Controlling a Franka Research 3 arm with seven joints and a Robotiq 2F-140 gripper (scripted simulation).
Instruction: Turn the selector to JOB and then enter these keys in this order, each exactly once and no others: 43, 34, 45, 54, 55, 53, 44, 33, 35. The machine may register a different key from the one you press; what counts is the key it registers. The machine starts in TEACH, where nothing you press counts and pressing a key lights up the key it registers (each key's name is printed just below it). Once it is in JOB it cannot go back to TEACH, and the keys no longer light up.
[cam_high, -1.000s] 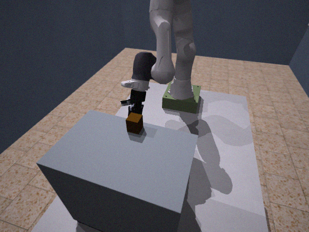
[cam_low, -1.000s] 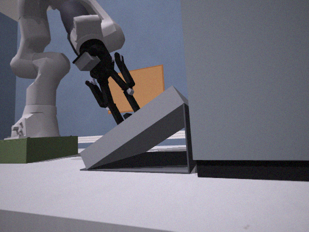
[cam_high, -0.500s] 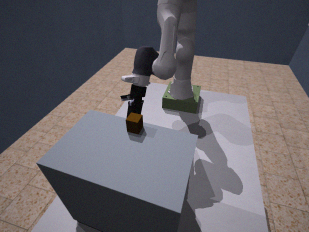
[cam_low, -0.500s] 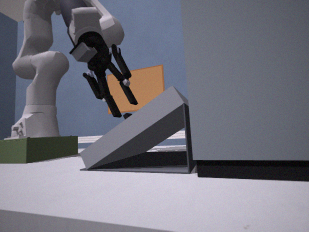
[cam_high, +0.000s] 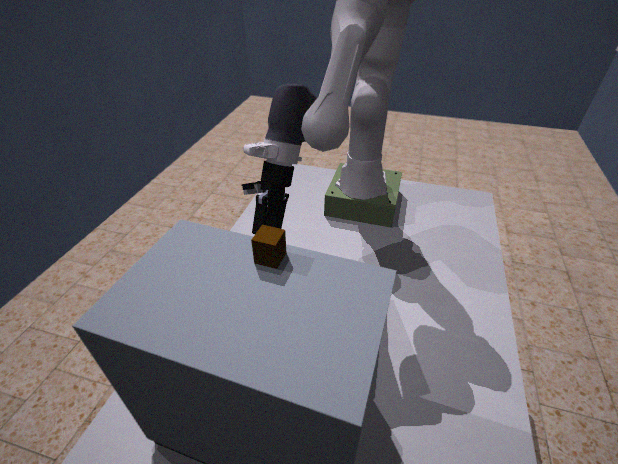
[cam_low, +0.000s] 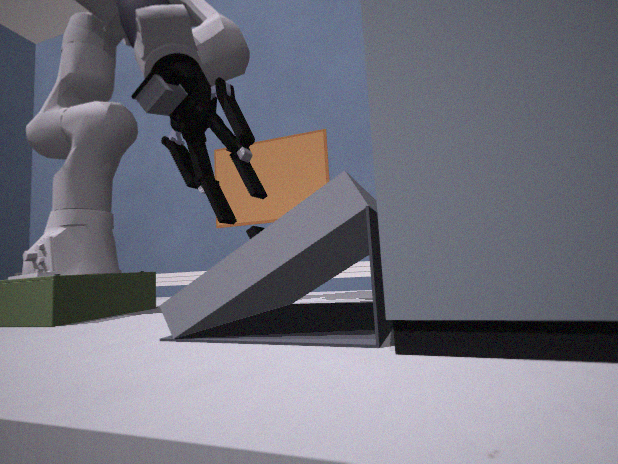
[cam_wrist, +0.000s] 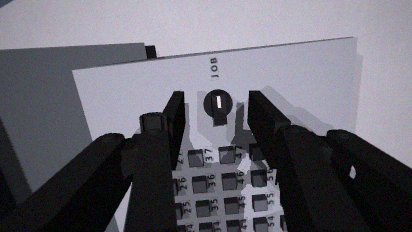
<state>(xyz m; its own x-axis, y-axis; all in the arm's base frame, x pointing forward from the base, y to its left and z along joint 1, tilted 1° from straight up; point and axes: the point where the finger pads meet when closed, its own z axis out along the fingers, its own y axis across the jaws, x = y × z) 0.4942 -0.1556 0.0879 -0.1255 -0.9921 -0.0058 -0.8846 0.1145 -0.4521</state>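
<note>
My gripper is now 20 cm to the right of the key 53 and 9 cm above it. Also, from my hand: key 37: 6 cm ahead, 7 cm to the left, 6 cm below; black selector knob: 3 cm ahead, 6 cm below; key 45: 3 cm ahead, 13 cm to the left, 7 cm below.
</note>
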